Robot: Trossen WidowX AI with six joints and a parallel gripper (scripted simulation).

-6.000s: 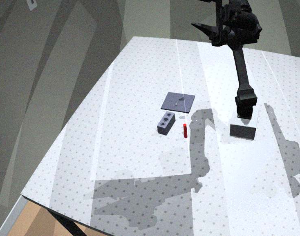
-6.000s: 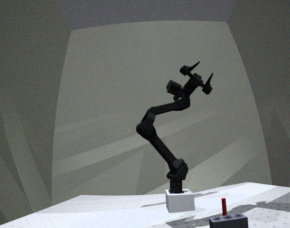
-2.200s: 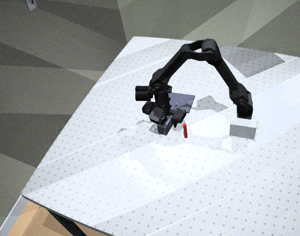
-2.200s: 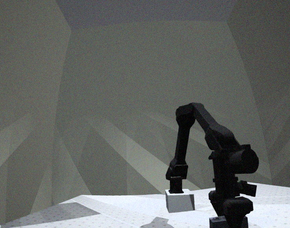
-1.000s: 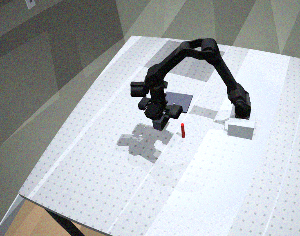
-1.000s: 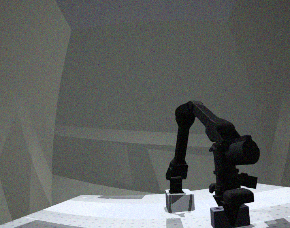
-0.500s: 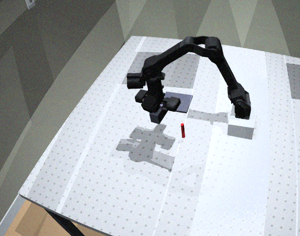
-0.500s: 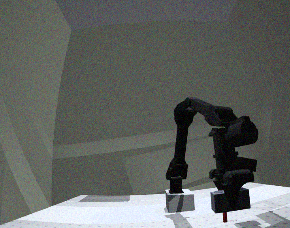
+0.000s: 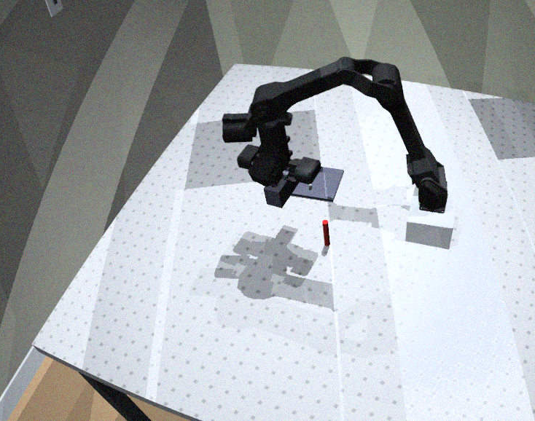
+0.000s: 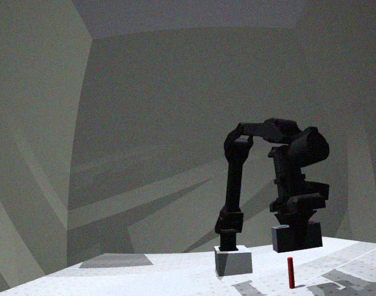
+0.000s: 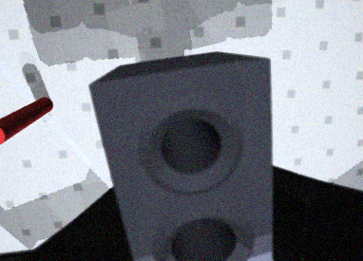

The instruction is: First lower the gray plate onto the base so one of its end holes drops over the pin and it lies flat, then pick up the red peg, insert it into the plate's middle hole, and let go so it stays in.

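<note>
Now: gripper tip 110 mm past the red peg, 90 mm above it and 30 mm to the right of it. The rest, counted from my gripper tip: gray plate (30 mm above).
</note>
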